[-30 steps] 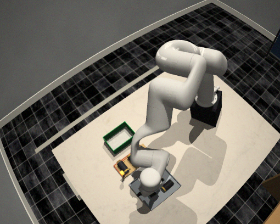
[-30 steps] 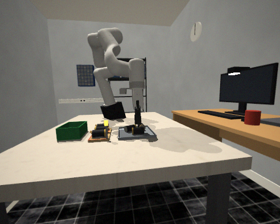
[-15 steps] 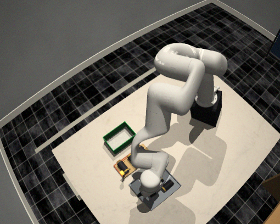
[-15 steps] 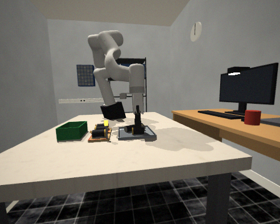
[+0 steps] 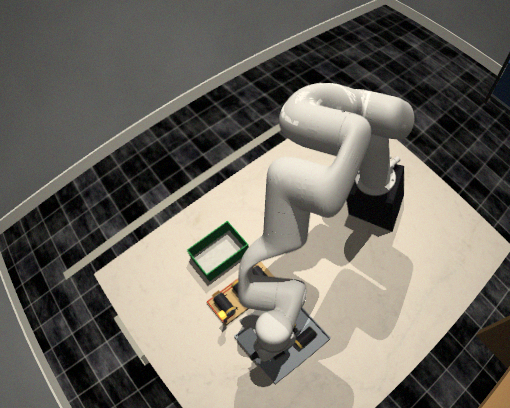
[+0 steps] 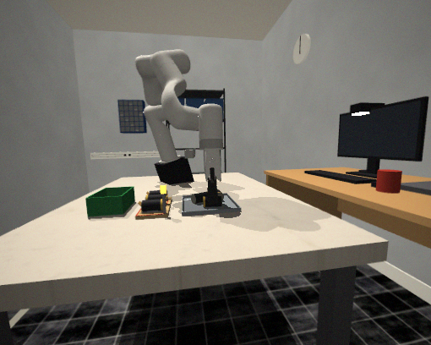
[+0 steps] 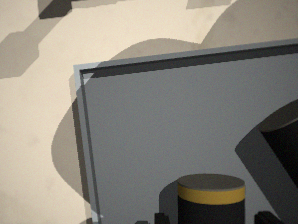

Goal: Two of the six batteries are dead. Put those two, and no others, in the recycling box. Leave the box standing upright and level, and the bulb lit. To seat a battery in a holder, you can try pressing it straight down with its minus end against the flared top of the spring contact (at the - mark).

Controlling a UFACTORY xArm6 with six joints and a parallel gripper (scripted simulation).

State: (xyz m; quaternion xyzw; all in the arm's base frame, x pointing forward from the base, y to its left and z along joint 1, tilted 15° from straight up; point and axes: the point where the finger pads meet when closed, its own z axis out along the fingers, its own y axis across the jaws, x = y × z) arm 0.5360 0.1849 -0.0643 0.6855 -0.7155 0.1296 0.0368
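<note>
Now: hand 40 mm past the grey tray, 10 mm to the left of it and 40 mm above it. Also, from my hand: green recycling box 40 mm behind, 330 mm to the right, 20 mm below.
</note>
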